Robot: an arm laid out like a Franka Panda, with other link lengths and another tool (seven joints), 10 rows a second.
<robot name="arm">
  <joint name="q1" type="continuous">
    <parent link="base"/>
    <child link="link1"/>
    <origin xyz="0 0 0.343"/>
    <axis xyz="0 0 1"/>
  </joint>
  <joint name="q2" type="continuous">
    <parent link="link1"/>
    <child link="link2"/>
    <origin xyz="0 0 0"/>
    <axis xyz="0 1 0"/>
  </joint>
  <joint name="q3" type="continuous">
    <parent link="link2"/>
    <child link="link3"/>
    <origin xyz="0 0 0.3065"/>
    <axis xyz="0 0 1"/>
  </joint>
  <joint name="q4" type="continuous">
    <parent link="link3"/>
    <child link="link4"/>
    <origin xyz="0.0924 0 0"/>
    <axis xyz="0 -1 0"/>
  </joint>
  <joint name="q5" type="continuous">
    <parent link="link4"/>
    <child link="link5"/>
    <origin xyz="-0.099 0 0.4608"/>
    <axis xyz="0 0 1"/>
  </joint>
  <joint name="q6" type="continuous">
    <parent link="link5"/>
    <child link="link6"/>
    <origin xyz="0 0 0"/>
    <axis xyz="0 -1 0"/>
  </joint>
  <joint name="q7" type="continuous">
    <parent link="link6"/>
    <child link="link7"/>
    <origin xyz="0.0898 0 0"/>
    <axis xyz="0 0 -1"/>
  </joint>
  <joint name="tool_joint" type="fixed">
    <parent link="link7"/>
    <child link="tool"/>
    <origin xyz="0.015 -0.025 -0.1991" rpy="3.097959 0 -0.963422"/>
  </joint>
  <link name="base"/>
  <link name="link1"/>
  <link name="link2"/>
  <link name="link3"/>
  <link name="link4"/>
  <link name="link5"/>
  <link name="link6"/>
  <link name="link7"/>
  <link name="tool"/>
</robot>
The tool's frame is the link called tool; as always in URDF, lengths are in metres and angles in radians. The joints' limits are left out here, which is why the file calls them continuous.
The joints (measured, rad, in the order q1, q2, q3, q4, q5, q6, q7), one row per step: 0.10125 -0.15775 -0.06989 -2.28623 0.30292 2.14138 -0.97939; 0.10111 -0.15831 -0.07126 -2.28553 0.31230 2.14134 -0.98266; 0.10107 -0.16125 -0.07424 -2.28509 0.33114 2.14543 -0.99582; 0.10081 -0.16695 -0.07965 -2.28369 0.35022 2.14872 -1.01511; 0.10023 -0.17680 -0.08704 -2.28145 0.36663 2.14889 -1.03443; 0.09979 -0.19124 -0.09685 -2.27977 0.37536 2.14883 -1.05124; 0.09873 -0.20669 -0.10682 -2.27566 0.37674 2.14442 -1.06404; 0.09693 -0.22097 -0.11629 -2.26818 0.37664 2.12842 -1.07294
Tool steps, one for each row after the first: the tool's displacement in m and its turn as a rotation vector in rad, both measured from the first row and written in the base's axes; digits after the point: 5 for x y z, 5 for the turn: 0.00047 0.00013 0.00101 0.00817 -0.00176 -0.00330; 0.00199 0.00029 0.00414 0.02398 -0.01202 -0.00470; 0.00393 -0.00093 0.00953 0.04042 -0.02717 -0.00276; 0.00569 -0.00363 0.01759 0.05565 -0.04476 -0.00065; 0.00710 -0.00852 0.02788 0.06520 -0.06577 0.00111; 0.00815 -0.01442 0.03944 0.06952 -0.08509 0.00355; 0.00785 -0.01987 0.05079 0.07480 -0.09473 0.00637
